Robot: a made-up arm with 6 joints. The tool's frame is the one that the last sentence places. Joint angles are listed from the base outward.
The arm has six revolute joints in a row. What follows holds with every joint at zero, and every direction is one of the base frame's.
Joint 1 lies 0.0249 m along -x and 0.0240 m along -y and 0.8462 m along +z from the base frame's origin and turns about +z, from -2.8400 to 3.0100 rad.
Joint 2 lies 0.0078 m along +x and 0.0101 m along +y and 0.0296 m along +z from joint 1 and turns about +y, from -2.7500 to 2.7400 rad.
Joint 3 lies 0.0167 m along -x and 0.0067 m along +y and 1.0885 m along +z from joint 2 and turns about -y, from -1.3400 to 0.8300 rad.
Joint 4 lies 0.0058 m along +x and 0.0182 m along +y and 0.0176 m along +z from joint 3 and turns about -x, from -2.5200 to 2.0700 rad.
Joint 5 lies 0.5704 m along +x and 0.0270 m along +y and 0.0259 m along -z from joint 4 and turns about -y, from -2.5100 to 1.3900 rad.
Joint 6 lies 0.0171 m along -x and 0.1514 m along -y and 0.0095 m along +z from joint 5 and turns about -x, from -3.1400 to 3.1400 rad.
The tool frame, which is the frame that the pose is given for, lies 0.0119 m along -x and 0.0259 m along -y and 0.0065 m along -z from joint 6; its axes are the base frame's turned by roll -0.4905, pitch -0.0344 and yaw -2.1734 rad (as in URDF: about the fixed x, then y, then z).
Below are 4 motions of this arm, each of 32 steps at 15 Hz.
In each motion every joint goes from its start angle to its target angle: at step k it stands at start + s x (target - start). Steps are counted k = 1, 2, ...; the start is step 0. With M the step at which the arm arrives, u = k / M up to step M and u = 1 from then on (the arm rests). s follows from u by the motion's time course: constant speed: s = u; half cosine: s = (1 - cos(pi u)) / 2; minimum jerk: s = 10 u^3 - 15 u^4 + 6 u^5.
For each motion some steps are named. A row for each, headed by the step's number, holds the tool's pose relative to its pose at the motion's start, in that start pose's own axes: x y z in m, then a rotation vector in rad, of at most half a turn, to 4 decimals.
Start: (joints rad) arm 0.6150 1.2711 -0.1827 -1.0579 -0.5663 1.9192
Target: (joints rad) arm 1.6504 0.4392 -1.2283 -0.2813 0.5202 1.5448
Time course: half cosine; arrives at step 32
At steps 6, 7, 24, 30, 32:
6: -0.0661 -0.0940 0.0167 -0.0333 -0.1020 -0.1011
7: -0.0900 -0.1257 0.0199 -0.0414 -0.1366 -0.1376
24: -0.6244 -0.6858 -0.3271 0.3956 -0.8404 -1.0311
30: -0.6583 -0.7272 -0.4523 0.6019 -0.9357 -1.1212
32: -0.6595 -0.7294 -0.4612 0.6175 -0.9421 -1.1259

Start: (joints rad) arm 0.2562 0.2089 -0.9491 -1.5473 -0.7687 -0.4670
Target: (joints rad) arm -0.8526 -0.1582 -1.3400 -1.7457 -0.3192 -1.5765
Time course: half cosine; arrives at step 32
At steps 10, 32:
10: 0.0893 -0.0298 0.0127 -0.1915 0.2386 0.4255
32: 0.2519 0.1038 0.0374 -1.2342 0.8125 1.8746

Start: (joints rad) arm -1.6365 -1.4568 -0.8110 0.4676 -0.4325 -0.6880
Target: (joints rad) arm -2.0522 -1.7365 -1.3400 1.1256 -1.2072 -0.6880
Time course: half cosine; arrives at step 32
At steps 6, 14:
6: -0.0076 -0.0051 -0.0369 -0.0055 -0.0209 -0.1225
14: -0.0509 -0.0104 -0.1778 -0.0339 -0.0662 -0.5909

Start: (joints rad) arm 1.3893 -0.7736 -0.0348 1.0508 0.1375 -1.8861
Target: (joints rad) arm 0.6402 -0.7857 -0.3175 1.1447 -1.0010 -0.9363
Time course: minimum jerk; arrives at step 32
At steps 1, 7, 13, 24, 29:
1: 0.0000 0.0000 -0.0001 0.0004 0.0000 -0.0006
7: -0.0101 0.0047 -0.0222 0.0883 -0.0049 -0.1470
13: -0.0433 0.0305 -0.0964 0.3551 -0.0228 -0.6782
24: -0.0968 0.1417 -0.2324 0.6208 0.0408 -1.9435
29: -0.1006 0.1668 -0.2493 0.6018 0.0835 -2.1594

